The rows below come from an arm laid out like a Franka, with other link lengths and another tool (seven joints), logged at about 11 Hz.
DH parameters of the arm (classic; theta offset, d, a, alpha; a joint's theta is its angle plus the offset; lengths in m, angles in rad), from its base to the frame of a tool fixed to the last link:
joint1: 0 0.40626 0 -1.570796
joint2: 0 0 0 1.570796
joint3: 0 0.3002 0.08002 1.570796
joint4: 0 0 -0.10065 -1.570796
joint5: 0 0.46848 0 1.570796
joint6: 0 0 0.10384 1.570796
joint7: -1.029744 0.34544 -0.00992 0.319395
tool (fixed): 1.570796 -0.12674 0 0
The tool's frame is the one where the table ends.
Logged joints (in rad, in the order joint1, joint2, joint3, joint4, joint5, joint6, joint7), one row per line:
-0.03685 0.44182 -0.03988 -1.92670 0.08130 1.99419 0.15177
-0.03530 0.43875 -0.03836 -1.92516 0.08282 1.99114 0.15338
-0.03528 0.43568 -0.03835 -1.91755 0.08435 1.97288 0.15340
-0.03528 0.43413 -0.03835 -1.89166 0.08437 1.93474 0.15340
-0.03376 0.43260 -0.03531 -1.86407 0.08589 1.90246 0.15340
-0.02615 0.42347 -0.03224 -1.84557 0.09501 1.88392 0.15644
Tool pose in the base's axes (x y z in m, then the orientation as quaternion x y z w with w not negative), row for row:
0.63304 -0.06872 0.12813 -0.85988 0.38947 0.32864 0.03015
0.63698 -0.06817 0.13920 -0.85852 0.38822 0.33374 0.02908
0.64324 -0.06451 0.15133 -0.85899 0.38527 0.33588 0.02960
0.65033 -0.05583 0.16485 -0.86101 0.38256 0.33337 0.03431
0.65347 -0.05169 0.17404 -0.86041 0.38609 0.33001 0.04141
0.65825 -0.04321 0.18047 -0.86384 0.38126 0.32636 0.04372
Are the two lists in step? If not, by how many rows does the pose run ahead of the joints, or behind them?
The pose runs 2 rows ahead of the joints: the pose in row i belongs to the joints in row i + 2.
